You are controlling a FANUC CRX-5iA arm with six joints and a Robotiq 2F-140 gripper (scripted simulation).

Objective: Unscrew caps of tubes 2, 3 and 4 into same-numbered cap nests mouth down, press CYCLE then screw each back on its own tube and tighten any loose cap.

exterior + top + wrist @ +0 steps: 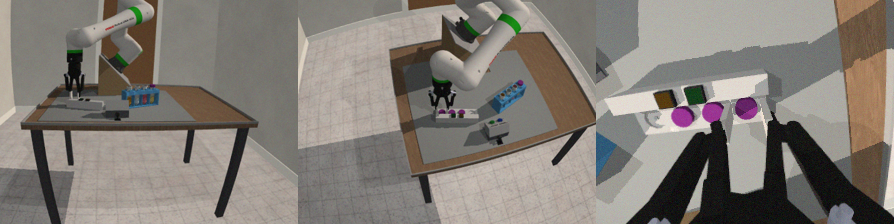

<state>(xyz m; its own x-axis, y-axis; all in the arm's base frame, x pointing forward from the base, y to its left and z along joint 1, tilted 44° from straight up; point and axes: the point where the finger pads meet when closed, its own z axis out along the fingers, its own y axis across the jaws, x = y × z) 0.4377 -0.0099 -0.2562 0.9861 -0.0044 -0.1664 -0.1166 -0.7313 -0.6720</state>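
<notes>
My hand is 110 mm short of the blue key, 290 mm to the right of it and 20 mm below it. The rest, counted from my hand: green key 120 mm ahead, 240 mm to the left, 20 mm above; sloping key desk 130 mm ahead, 270 mm to the left, 10 mm above.
</notes>
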